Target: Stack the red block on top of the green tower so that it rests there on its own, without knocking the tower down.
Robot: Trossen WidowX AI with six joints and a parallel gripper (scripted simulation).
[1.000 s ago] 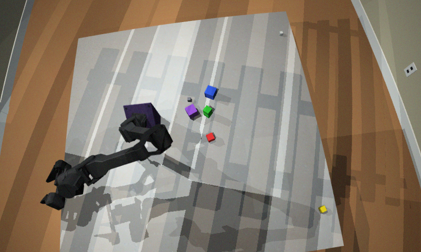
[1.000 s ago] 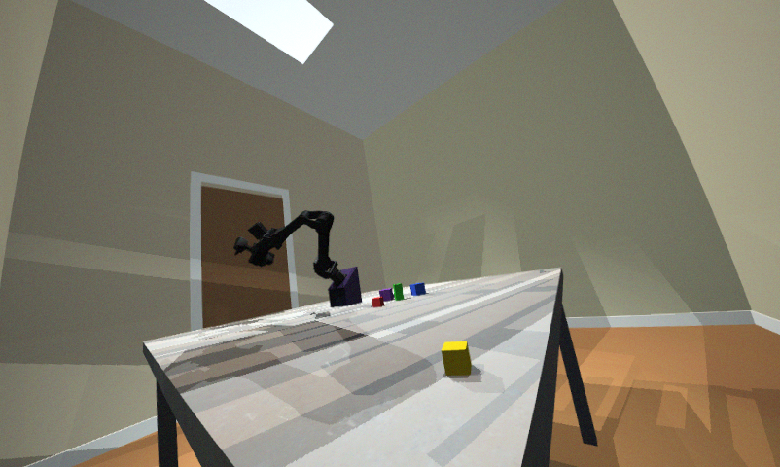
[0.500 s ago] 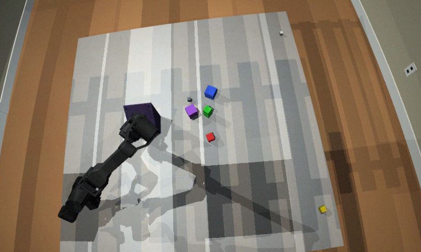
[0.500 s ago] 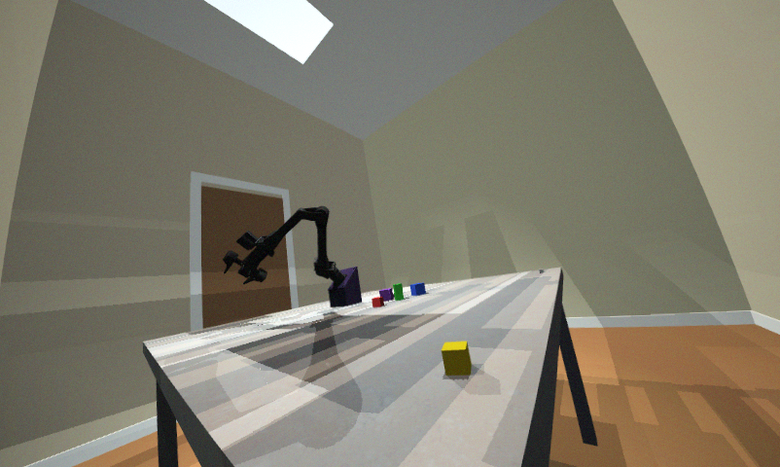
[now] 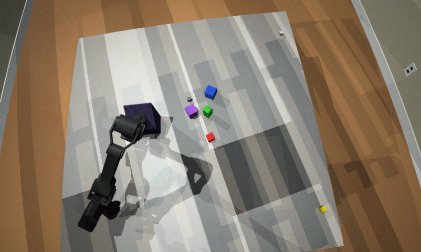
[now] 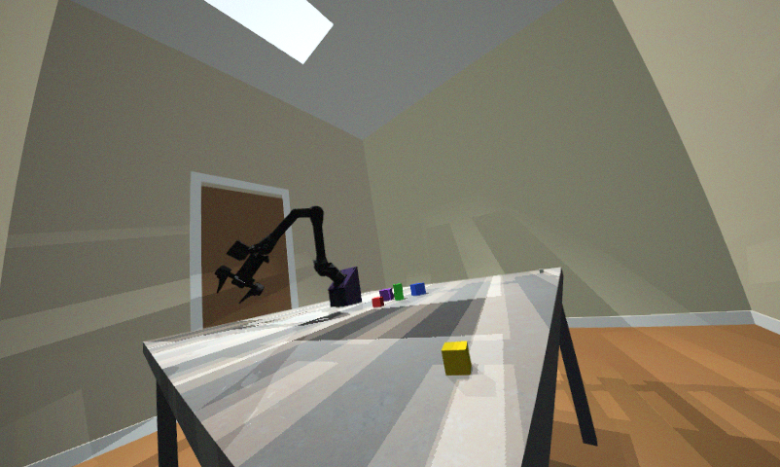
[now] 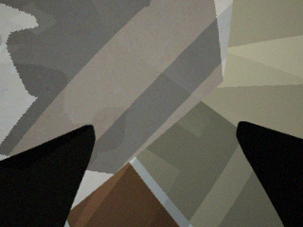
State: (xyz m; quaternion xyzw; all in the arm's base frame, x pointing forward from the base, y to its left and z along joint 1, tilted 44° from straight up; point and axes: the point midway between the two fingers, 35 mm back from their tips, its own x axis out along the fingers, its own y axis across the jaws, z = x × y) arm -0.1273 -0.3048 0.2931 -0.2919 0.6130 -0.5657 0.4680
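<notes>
My gripper tip is 470 mm short of the red block, 400 mm to the right of it and 100 mm above it. Also, from my gripper tip: blue block: 630 mm to the left, 460 mm ahead, 90 mm below; purple block: 530 mm to the left, 370 mm ahead, 90 mm below; small grey cube: 600 mm to the left, 350 mm ahead, 110 mm below.
</notes>
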